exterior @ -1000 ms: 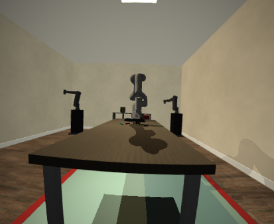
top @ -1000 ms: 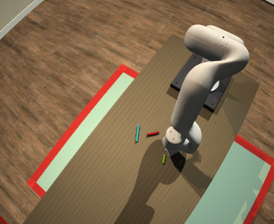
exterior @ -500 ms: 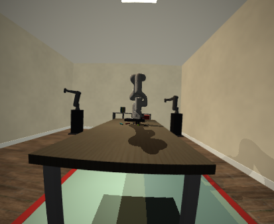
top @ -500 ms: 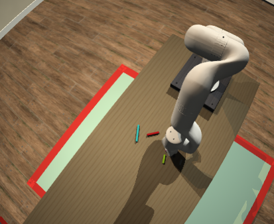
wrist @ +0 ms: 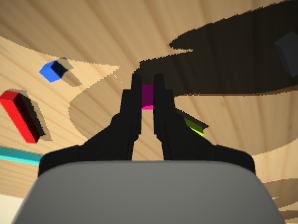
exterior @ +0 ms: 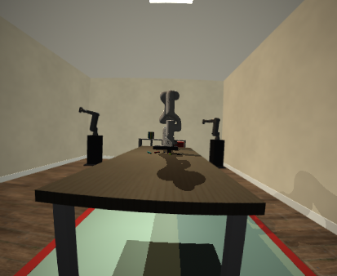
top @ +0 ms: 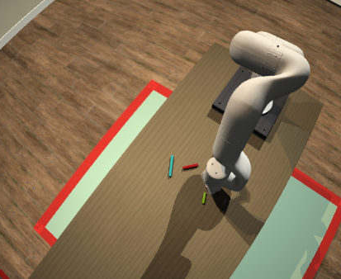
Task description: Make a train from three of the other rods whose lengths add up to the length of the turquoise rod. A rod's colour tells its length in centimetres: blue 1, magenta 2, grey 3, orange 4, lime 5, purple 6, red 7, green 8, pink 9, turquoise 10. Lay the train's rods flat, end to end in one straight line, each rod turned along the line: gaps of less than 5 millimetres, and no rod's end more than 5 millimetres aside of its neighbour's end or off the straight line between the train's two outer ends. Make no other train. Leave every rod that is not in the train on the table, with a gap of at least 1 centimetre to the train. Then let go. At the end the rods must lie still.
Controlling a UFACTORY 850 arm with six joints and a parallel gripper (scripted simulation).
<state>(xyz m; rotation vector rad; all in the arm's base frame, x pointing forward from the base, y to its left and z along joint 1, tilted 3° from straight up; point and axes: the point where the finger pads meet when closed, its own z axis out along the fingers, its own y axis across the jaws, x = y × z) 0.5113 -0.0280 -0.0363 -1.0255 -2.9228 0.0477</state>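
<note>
Now: hand 2 cm above the magenta rod and 1 cm short of it. From my hand the other things lie so: grey rod (10 cm to the left, 4 cm ahead, 2 cm below); then blue rod (6 cm behind, 4 cm to the right, 2 cm below); then lime rod (6 cm ahead, 2 cm below).
</note>
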